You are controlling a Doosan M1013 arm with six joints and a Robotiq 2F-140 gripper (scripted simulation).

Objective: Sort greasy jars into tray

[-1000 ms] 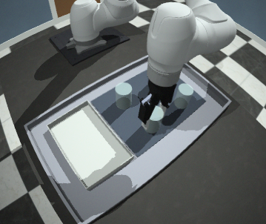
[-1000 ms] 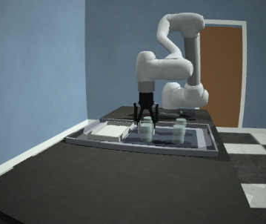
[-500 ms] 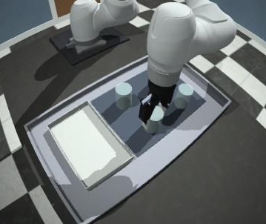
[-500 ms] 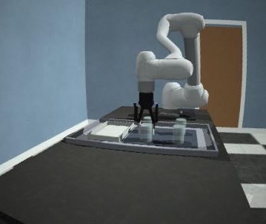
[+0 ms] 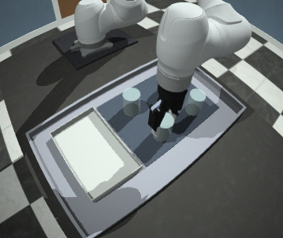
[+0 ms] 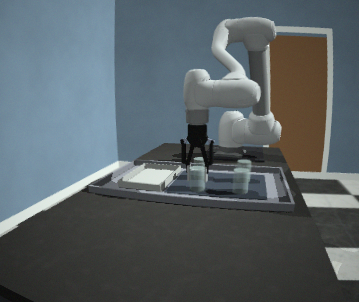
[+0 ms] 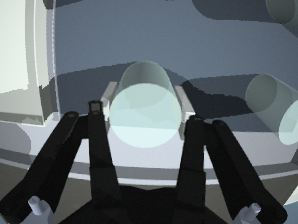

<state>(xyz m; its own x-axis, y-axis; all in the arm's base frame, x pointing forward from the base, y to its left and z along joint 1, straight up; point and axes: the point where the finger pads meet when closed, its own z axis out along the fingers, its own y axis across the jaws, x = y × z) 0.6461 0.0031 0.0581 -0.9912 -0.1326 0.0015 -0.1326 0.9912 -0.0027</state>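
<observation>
My gripper is now 60 mm past the tray, 250 mm to the left of it and 60 mm above it. Round my hand: drying mat 100 mm behind, 70 mm to the left, 70 mm below; steel table top 70 mm behind, 30 mm to the right, 70 mm below.
</observation>
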